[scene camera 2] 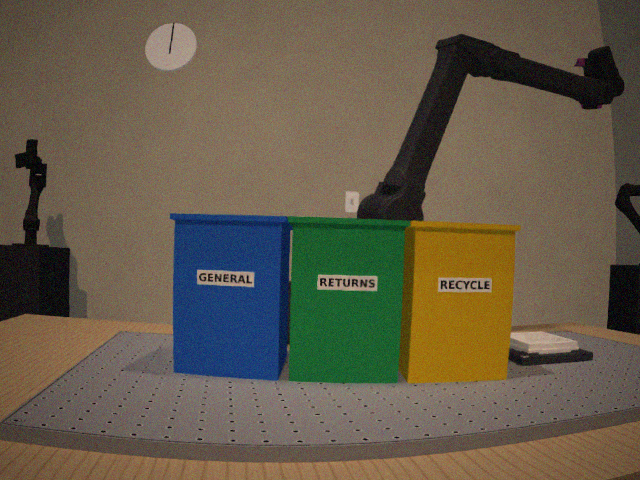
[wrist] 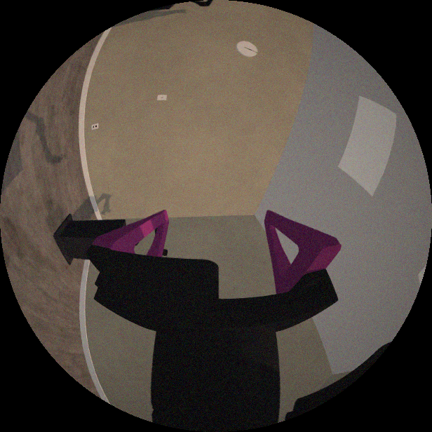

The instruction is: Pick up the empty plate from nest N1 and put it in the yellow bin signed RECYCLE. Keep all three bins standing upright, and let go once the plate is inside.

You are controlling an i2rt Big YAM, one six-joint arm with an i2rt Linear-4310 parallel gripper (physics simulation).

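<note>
The yellow bin signed RECYCLE (scene camera 2: 460, 325) stands upright at the right end of the row in the scene view. A white, flat, rectangular plate (scene camera 2: 543, 342) lies on a low black nest (scene camera 2: 563, 357) to the right of and behind the yellow bin, which may hide its left edge. No nest label is readable, so I cannot tell whether this is N1. My gripper (scene camera 2: 586, 84) (wrist: 216, 215) is open and empty, its magenta fingers wide apart. It is high in the air, well above the plate and to the right of the bins. The plate does not show in the wrist view.
The green bin signed RETURNS (scene camera 2: 346, 330) and the blue bin signed GENERAL (scene camera 2: 227, 325) stand upright left of the yellow bin. All three stand close together on a grey perforated board (scene camera 2: 206, 413) on a wooden table (scene camera 2: 67, 459). Other dark arms stand on pedestals farther back.
</note>
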